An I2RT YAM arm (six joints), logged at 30 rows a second.
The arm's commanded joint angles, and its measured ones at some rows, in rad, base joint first. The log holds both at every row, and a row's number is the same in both.
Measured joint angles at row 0: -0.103 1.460 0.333 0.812 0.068 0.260
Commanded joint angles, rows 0 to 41: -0.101 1.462 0.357 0.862 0.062 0.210; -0.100 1.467 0.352 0.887 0.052 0.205; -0.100 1.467 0.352 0.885 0.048 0.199; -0.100 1.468 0.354 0.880 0.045 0.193; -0.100 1.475 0.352 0.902 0.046 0.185; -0.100 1.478 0.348 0.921 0.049 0.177; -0.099 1.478 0.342 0.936 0.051 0.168; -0.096 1.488 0.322 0.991 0.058 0.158; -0.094 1.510 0.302 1.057 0.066 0.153; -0.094 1.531 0.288 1.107 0.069 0.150; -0.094 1.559 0.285 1.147 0.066 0.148; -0.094 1.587 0.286 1.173 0.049 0.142; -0.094 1.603 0.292 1.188 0.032 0.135; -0.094 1.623 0.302 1.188 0.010 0.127; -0.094 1.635 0.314 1.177 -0.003 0.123; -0.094 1.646 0.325 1.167 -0.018 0.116; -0.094 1.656 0.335 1.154 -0.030 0.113; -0.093 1.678 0.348 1.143 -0.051 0.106; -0.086 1.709 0.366 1.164 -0.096 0.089; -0.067 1.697 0.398 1.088 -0.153 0.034; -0.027 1.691 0.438 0.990 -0.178 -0.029; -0.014 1.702 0.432 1.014 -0.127 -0.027; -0.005 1.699 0.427 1.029 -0.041 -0.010; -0.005 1.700 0.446 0.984 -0.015 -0.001; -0.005 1.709 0.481 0.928 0.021 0.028; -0.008 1.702 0.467 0.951 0.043 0.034; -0.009 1.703 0.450 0.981 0.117 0.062; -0.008 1.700 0.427 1.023 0.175 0.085; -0.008 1.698 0.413 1.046 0.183 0.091; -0.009 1.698 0.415 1.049 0.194 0.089; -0.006 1.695 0.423 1.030 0.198 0.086; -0.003 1.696 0.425 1.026 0.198 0.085; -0.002 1.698 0.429 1.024 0.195 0.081; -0.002 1.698 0.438 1.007 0.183 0.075; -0.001 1.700 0.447 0.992 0.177 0.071; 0.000 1.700 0.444 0.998 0.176 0.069; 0.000 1.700 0.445 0.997 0.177 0.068; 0.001 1.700 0.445 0.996 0.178 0.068; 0.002 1.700 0.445 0.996 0.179 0.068; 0.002 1.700 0.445 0.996 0.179 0.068; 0.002 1.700 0.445 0.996 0.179 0.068; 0.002 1.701 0.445 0.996 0.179 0.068
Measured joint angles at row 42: -0.005 1.697 0.433 1.012 0.162 0.069
